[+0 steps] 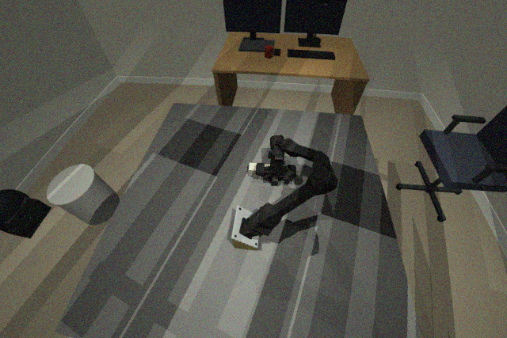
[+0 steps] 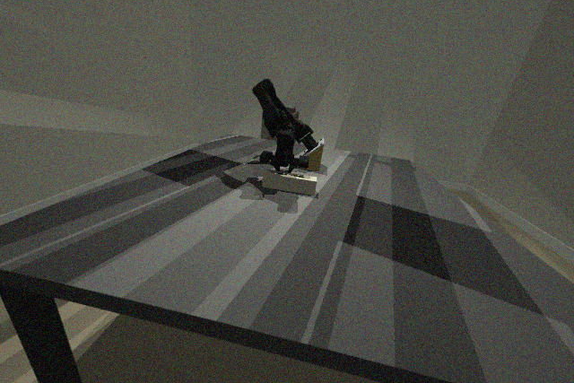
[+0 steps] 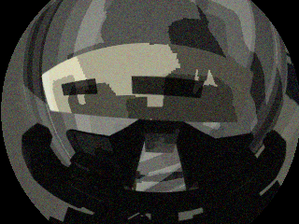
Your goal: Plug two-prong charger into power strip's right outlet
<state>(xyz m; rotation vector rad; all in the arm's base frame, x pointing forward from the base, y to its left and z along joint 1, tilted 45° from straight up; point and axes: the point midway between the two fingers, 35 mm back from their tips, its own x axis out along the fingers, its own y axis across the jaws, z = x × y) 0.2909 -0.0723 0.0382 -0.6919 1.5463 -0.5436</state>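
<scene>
Now: the charger 2 cm ahead of my gripper tip and 1 cm above it.
</scene>
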